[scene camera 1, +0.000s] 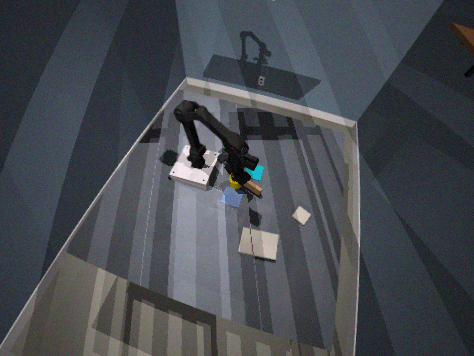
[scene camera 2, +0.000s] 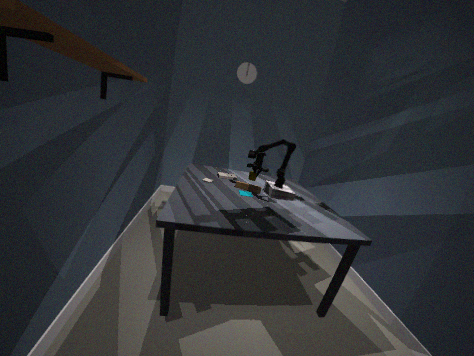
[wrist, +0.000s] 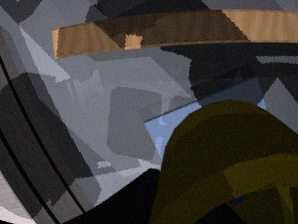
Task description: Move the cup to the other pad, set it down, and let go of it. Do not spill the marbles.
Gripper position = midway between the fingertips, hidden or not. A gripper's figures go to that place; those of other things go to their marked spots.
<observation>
The gripper (wrist: 171, 181) is 0.10 m from the lens. A pale blue pad (wrist: 160, 128): 0.21 m from the lens.
</observation>
